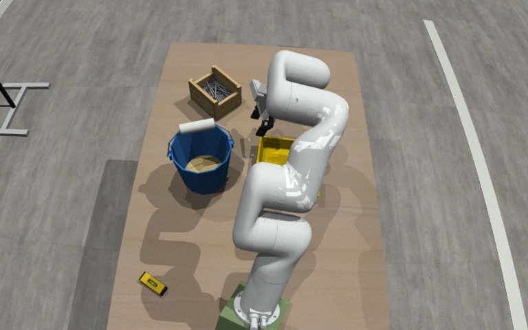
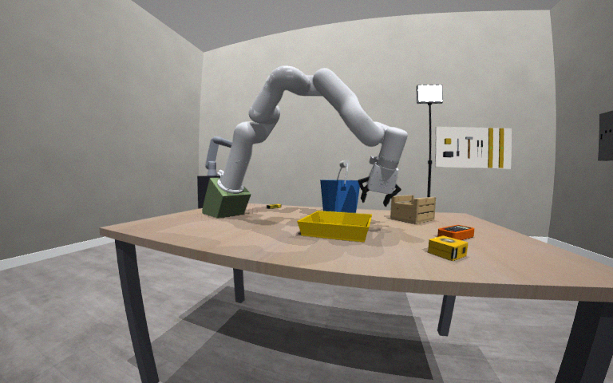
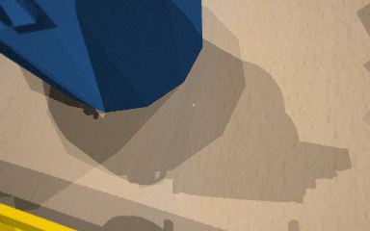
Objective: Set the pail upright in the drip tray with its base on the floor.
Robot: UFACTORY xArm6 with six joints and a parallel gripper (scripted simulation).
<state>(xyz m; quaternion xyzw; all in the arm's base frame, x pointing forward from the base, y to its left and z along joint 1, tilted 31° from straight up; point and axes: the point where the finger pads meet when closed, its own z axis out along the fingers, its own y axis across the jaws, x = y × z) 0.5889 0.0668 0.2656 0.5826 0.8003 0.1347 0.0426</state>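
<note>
Right now my hand is 18 cm to the right of the blue pail, 15 cm past it and 5 cm below it. Round my hand: yellow drip tray 13 cm behind, 11 cm to the right, 9 cm below.
</note>
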